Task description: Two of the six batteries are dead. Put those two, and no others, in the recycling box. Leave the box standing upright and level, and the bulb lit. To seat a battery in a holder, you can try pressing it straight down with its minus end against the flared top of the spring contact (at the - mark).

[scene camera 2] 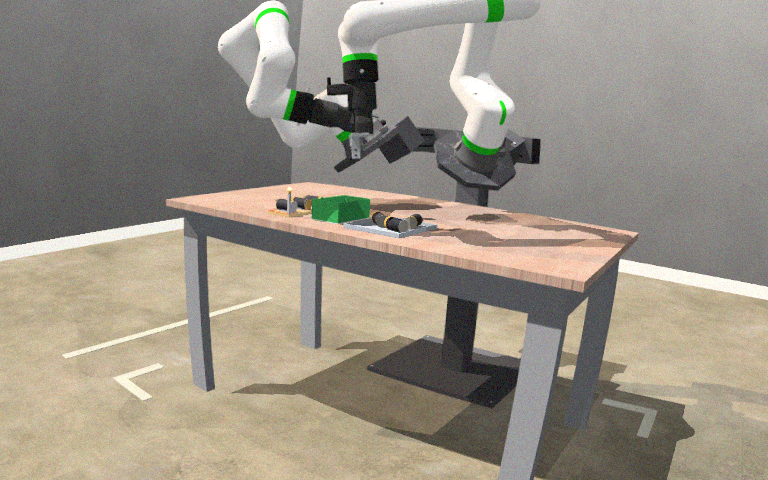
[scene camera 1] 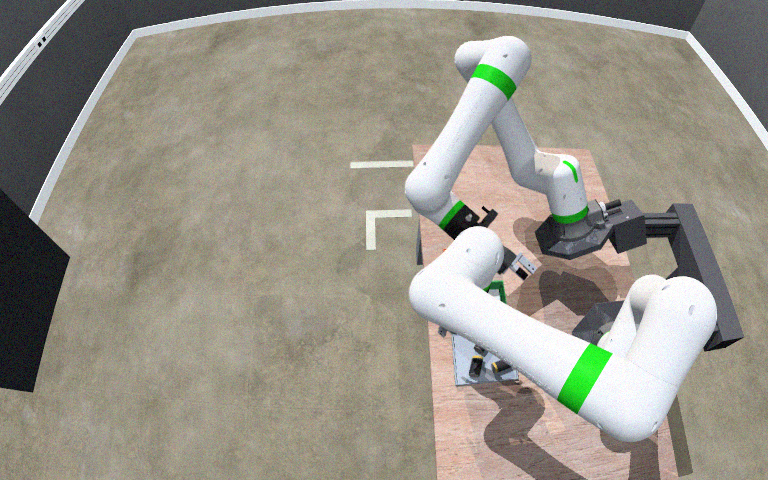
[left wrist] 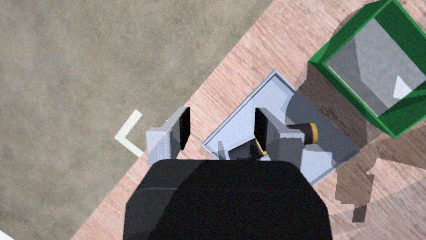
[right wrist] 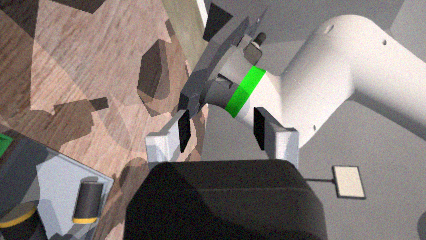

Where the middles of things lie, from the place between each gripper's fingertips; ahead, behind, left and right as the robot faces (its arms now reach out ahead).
Labels:
Now: the grey tray (scene camera 1: pixel 463 350) 130 mm behind my left hand (scene camera 2: pixel 355 159), 50 mm to the left of it and 210 mm below it. The rest, counted from my left hand: green recycling box (scene camera 2: pixel 336 213) 150 mm behind, 130 mm to the right, 190 mm below.
My right gripper (scene camera 2: pixel 375 125) is now 7 cm short of the green recycling box, 4 cm to the left of it and 27 cm above it. The rest, counted from my right hand: grey tray: 9 cm ahead, 14 cm to the left, 28 cm below.

